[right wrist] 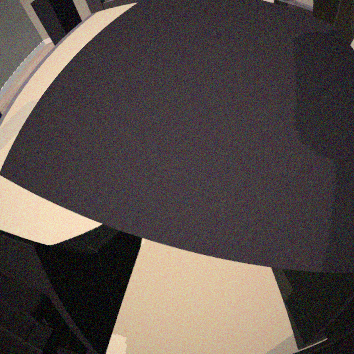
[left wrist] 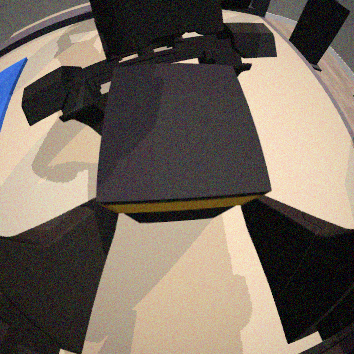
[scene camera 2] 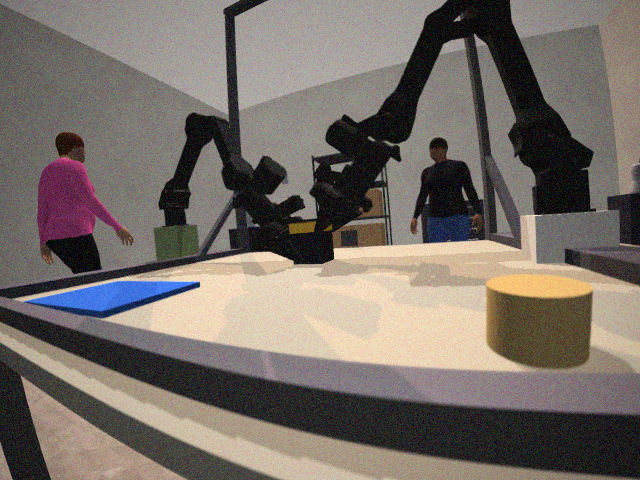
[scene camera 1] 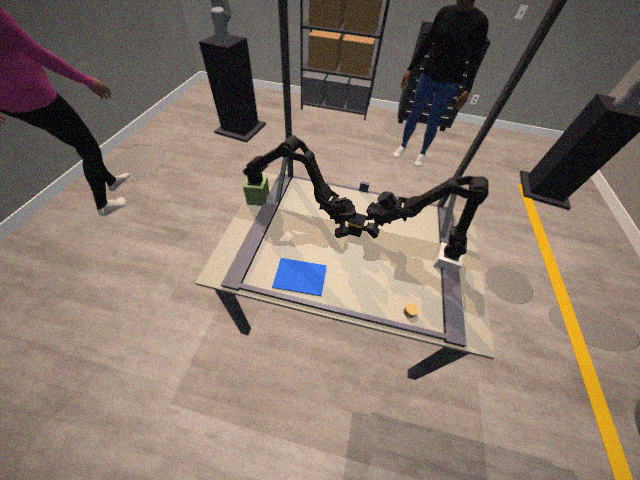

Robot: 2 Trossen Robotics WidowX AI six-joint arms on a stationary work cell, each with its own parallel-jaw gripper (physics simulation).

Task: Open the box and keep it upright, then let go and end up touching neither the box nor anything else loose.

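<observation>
The small black box stands upright on the table, its dark lid on top. A yellow band runs below the top. My right gripper is shut on the box from the far side in the left wrist view. My left gripper reaches in from the opposite side, its fingers against both sides of the lid near the yellow band. The box's inside does not show.
A flat blue square lies at the table's front left in scene camera 1. A yellow cylinder stands at the front right. Dark rails edge the table.
</observation>
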